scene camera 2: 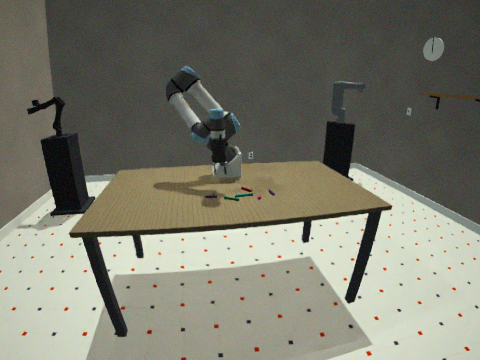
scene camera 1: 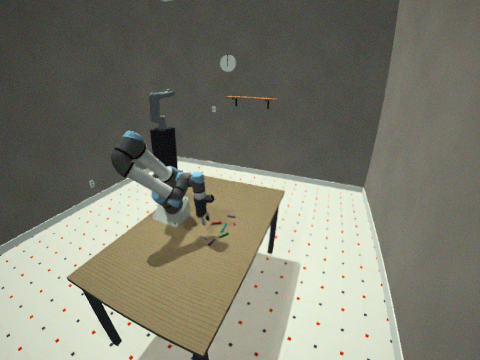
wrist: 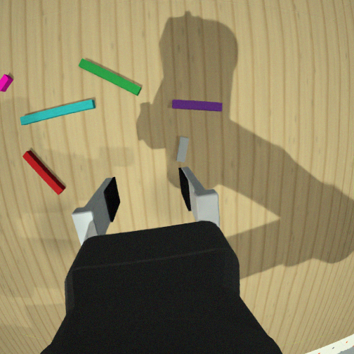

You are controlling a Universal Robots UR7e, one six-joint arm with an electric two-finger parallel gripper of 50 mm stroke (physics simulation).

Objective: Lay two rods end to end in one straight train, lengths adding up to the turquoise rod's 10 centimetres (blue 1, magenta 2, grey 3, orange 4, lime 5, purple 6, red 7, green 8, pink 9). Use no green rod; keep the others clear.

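Frame: origin at the arm's base, x ahead, y left, z up, level; metres.
Where they show: gripper, between the fingertips: (scene camera 2: 220,174) (scene camera 1: 205,222); arm's base, origin of its link: (scene camera 2: 229,158).
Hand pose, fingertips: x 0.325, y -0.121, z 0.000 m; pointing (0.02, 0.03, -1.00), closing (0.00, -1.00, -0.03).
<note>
Each offset is from my fingertips to the top centre of the thing.
The turquoise rod {0.081 m ahead, 0.111 m left, 0.093 m down} (scene camera 1: 223,228) (scene camera 2: 244,195) (wrist: 57,112) lies flat on the table. The red rod {0.009 m ahead, 0.146 m left, 0.093 m down} (scene camera 1: 216,223) (scene camera 2: 246,189) (wrist: 44,172) lies apart from it, at an angle. The short grey rod (wrist: 183,149) lies just beyond the right finger in the wrist view, in shadow, near a purple rod {0.063 m ahead, 0.063 m right, 0.093 m down} (scene camera 1: 211,242) (scene camera 2: 211,196) (wrist: 197,105) but not touching it. My gripper (scene camera 1: 205,221) (scene camera 2: 220,169) (wrist: 148,185) is open and empty, above the table. No two rods touch.
A green rod {0.111 m ahead, 0.037 m left, 0.093 m down} (scene camera 1: 223,235) (scene camera 2: 231,198) (wrist: 110,77) lies between the turquoise and purple rods. A magenta rod {0.135 m ahead, 0.181 m left, 0.093 m down} (scene camera 1: 234,224) (scene camera 2: 259,198) (wrist: 5,82) and a second purple rod {0.081 m ahead, 0.269 m left, 0.093 m down} (scene camera 1: 231,216) (scene camera 2: 271,192) lie beyond the turquoise one.
</note>
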